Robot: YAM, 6 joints.
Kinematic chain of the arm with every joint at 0, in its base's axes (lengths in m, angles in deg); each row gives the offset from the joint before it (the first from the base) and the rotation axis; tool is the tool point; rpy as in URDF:
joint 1: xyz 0 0 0.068 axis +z
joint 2: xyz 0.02 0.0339 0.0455 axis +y
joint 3: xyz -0.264 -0.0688 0 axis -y
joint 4: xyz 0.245 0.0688 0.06 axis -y
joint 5: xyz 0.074 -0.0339 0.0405 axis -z
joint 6: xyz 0.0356 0 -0.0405 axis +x
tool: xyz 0 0 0 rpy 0 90 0
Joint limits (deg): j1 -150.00..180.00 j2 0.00..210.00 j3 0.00..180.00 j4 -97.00..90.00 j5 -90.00..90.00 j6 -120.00..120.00
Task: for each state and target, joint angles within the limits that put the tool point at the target. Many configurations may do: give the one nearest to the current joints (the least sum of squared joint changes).
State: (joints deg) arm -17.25 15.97 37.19 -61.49 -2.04 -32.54
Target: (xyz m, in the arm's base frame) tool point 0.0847 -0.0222 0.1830
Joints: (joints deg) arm -15.73 26.50 23.25 -56.13 -2.56 -32.54
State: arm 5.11 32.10 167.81 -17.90 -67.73 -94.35
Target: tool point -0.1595 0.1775 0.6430
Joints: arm -40.13 55.15 157.97 -17.62 -67.61 -94.35
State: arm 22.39 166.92 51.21 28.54 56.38 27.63
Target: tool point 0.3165 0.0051 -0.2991
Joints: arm 5.76 195.12 92.92 32.39 48.53 27.63
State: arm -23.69 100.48 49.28 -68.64 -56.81 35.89
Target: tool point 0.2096 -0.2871 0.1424
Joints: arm -58.54 116.00 75.40 -53.35 -54.42 35.89
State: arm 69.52 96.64 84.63 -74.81 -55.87 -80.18
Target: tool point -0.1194 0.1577 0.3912
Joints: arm 118.10 72.13 84.87 -83.16 -60.67 -80.18
